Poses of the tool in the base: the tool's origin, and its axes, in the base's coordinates. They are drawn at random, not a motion.
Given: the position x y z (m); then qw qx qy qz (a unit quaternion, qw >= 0).
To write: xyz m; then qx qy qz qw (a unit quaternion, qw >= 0). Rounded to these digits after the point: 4 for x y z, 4 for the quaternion.
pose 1, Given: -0.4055 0.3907 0.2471 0.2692 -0.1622 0.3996 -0.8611
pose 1, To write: -0.4055 0.3907 0.2471 -0.1622 0.3996 -0.8611 0.2692
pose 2, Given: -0.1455 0.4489 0.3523 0.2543 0.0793 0.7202 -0.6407
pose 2, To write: -0.1455 0.4489 0.3523 0.0793 0.7202 -0.6407 0.2543
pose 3, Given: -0.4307 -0.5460 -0.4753 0.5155 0.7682 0.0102 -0.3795
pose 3, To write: -0.4307 -0.5460 -0.4753 0.7682 0.0102 -0.3795 0.5155
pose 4, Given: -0.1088 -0.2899 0.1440 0.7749 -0.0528 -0.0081 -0.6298
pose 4, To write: -0.1088 -0.2899 0.1440 -0.0528 -0.0081 -0.6298 0.7749
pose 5, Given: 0.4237 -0.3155 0.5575 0.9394 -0.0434 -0.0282 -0.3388
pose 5, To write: 0.4237 -0.3155 0.5575 -0.0434 -0.0282 -0.3388 0.9394
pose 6, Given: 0.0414 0.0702 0.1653 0.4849 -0.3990 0.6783 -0.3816
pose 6, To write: 0.0414 0.0702 0.1653 -0.3990 0.6783 -0.3816 0.4849
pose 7, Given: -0.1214 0.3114 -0.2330 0.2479 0.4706 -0.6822 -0.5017
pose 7, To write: -0.1214 0.3114 -0.2330 0.4706 -0.6822 -0.5017 0.2479
